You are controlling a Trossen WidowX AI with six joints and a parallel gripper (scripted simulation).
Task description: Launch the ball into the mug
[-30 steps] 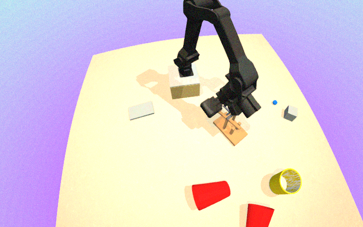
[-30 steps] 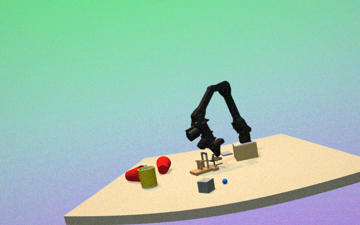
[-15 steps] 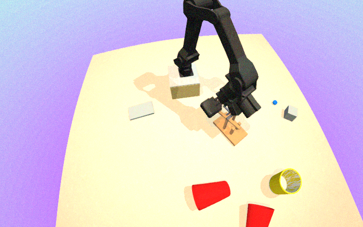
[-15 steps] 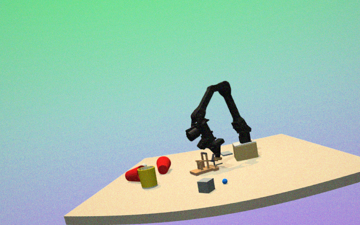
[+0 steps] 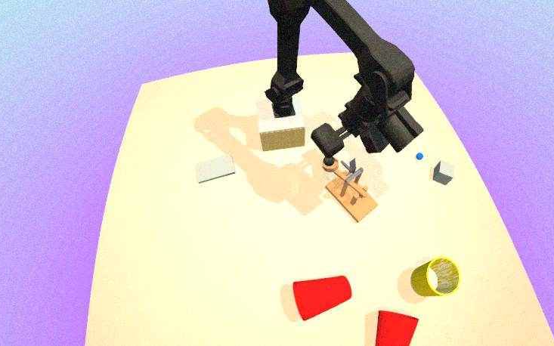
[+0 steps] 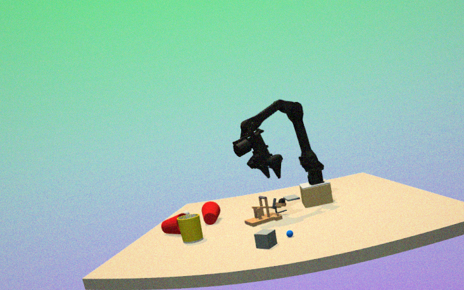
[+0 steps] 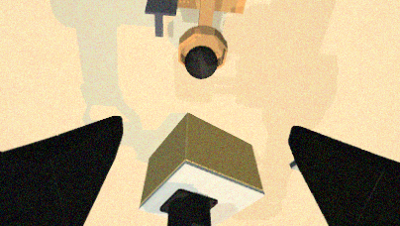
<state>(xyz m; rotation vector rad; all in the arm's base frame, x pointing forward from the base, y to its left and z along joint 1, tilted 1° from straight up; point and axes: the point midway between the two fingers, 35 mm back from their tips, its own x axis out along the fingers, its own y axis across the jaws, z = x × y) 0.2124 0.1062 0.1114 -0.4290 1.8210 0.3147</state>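
My gripper tip is 110 mm above the black ball, 20 mm past it and 10 mm to the left of it. Also, from my gripper tip: blue ball: 320 mm to the left, 160 mm below; flat grey plate: 340 mm to the right, 170 mm below, 100 mm behind; wooden catapult: 120 mm below, 40 mm ahead, 30 mm to the left.
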